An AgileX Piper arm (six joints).
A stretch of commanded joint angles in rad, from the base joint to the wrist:
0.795, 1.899, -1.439, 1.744, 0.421, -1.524
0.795, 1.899, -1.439, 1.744, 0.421, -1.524
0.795, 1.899, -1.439, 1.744, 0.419, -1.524
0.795, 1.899, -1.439, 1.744, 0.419, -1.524
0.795, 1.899, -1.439, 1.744, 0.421, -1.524
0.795, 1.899, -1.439, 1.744, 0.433, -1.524
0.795, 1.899, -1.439, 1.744, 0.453, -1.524
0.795, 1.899, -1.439, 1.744, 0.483, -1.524
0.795, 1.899, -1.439, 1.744, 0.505, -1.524
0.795, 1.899, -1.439, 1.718, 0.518, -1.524
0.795, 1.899, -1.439, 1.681, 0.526, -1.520
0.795, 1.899, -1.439, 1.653, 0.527, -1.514
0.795, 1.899, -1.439, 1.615, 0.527, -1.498
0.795, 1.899, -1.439, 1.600, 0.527, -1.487
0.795, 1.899, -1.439, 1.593, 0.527, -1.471
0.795, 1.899, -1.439, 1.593, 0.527, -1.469
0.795, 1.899, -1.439, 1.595, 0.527, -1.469
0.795, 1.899, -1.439, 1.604, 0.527, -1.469
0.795, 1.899, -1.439, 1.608, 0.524, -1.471
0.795, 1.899, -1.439, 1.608, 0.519, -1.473
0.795, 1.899, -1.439, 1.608, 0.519, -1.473
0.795, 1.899, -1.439, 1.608, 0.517, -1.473
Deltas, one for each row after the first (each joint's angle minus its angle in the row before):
0.000, 0.000, 0.000, 0.000, 0.000, 0.000
0.000, 0.000, 0.000, 0.000, -0.002, 0.000
0.000, 0.000, 0.000, 0.000, 0.000, 0.000
0.000, 0.000, 0.000, 0.000, 0.002, 0.000
0.000, 0.000, 0.000, 0.000, 0.012, 0.000
0.000, 0.000, 0.000, 0.000, 0.020, 0.000
0.000, 0.000, 0.000, 0.000, 0.030, 0.000
0.000, 0.000, 0.000, 0.000, 0.022, 0.000
0.000, 0.000, 0.000, -0.026, 0.013, 0.000
0.000, 0.000, 0.000, -0.037, 0.008, 0.004
0.000, 0.000, 0.000, -0.028, 0.001, 0.006
0.000, 0.000, 0.000, -0.038, 0.000, 0.016
0.000, 0.000, 0.000, -0.015, 0.000, 0.011
0.000, 0.000, 0.000, -0.007, 0.000, 0.016
0.000, 0.000, 0.000, 0.000, 0.000, 0.002
0.000, 0.000, 0.000, 0.002, 0.000, 0.000
0.000, 0.000, 0.000, 0.009, 0.000, 0.000
0.000, 0.000, 0.000, 0.004, -0.003, -0.002
0.000, 0.000, 0.000, 0.000, -0.005, -0.002
0.000, 0.000, 0.000, 0.000, 0.000, 0.000
0.000, 0.000, 0.000, 0.000, -0.002, 0.000

